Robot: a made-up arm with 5 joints.
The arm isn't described. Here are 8 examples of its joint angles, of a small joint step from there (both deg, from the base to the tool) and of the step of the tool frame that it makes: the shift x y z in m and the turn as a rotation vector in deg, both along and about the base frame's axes.
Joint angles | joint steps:
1: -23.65 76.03 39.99 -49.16 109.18 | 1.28 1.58 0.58 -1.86 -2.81
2: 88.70 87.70 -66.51 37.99 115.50 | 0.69 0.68 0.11 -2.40 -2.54
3: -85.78 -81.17 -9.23 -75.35 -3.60 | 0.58 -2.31 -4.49 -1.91 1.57
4: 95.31 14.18 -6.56 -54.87 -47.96 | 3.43 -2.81 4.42 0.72 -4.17
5: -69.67 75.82 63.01 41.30 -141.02 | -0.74 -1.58 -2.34 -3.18 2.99
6: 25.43 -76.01 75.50 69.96 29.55 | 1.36 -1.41 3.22 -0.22 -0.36
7: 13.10 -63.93 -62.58 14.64 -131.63 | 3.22 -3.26 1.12 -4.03 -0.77
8: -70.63 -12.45 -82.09 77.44 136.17 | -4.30 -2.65 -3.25 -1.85 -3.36
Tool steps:
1: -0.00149 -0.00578 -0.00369 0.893 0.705 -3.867
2: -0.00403 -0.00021 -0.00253 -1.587 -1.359 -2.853
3: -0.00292 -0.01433 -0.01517 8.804 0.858 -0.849
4: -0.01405 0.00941 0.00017 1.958 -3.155 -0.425
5: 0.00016 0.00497 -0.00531 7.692 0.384 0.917
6: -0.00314 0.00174 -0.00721 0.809 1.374 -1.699
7: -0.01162 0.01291 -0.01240 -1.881 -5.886 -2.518
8: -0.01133 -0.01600 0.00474 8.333 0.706 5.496
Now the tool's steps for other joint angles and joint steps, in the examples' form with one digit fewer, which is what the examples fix.
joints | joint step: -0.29 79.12 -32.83 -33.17 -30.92 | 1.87 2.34 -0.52 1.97 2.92
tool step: -0.0040 -0.0110 -0.0125 -2.78 3.82 -1.11
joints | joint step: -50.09 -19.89 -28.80 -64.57 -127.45 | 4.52 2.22 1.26 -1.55 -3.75
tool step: 0.0120 0.0046 -0.0023 -2.38 0.24 -1.05
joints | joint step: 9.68 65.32 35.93 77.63 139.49 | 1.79 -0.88 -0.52 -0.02 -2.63
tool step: 0.0002 -0.0053 0.0012 -2.84 -0.91 -1.87
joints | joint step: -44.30 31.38 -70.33 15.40 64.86 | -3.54 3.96 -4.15 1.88 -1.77
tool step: -0.0063 0.0196 -0.0103 -0.08 2.35 4.22
